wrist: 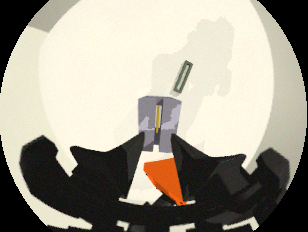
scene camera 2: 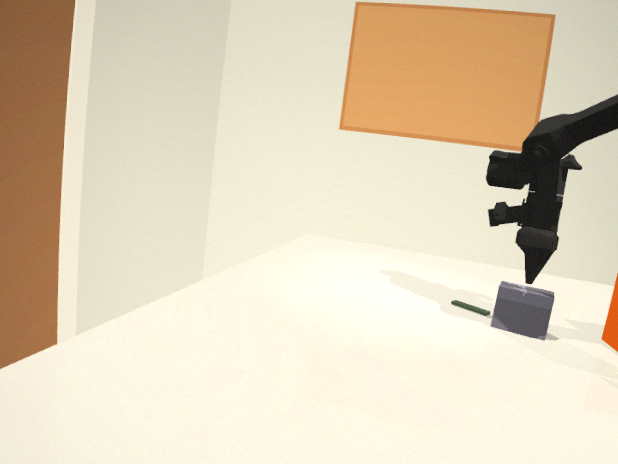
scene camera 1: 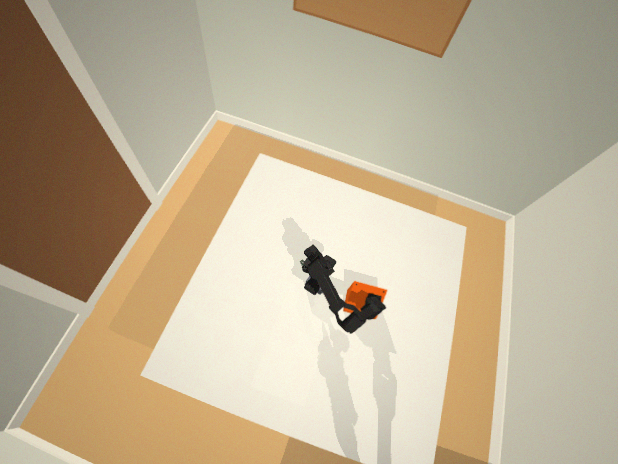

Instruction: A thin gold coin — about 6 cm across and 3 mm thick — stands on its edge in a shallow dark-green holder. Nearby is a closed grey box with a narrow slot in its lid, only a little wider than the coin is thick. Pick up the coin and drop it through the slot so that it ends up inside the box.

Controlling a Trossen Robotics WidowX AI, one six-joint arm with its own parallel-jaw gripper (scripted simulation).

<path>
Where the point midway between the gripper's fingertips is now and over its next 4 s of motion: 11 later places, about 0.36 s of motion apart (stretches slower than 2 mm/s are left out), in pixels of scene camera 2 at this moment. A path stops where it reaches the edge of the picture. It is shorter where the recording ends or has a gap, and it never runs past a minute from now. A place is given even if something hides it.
The gripper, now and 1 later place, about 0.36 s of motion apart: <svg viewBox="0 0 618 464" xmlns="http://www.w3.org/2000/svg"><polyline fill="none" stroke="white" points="528,282 534,267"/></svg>
</path>
